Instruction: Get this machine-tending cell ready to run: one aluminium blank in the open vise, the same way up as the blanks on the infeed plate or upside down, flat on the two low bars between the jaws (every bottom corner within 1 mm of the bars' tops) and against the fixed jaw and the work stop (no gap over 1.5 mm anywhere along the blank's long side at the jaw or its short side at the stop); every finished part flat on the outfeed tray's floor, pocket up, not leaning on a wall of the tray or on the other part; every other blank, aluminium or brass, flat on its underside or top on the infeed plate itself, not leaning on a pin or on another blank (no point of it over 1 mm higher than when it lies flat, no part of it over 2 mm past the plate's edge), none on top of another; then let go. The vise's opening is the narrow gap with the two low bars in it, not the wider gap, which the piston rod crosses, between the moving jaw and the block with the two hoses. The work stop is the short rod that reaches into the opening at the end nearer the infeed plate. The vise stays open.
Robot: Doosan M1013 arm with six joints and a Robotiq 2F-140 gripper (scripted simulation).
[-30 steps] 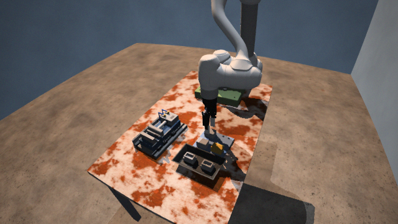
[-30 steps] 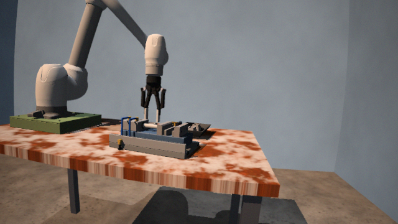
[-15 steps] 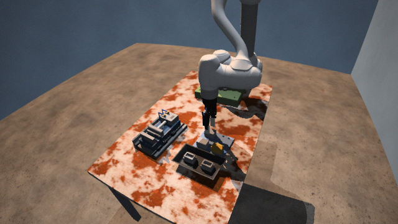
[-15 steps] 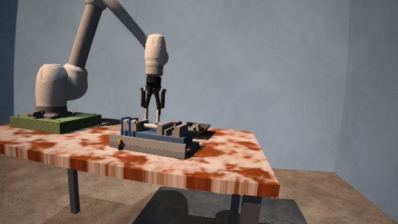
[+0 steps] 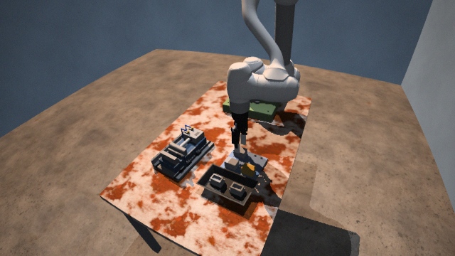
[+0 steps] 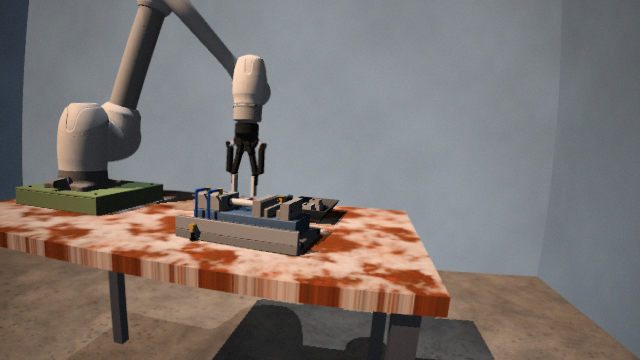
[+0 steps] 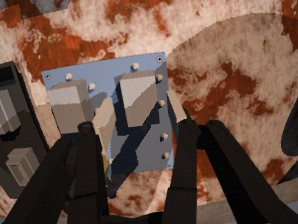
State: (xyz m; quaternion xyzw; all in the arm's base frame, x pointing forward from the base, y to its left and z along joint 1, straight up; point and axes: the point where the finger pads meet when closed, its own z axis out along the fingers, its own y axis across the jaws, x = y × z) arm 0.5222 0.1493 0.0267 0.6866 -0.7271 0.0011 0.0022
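My hand is 50 mm short of the infeed plate, 40 mm to the right of it and 80 mm above it. Round my hand: brass blank: 100 mm ahead, 90 mm to the left, 60 mm below; aluminium blank: 90 mm ahead, 60 mm below; piston rod: 110 mm ahead, 260 mm to the right.
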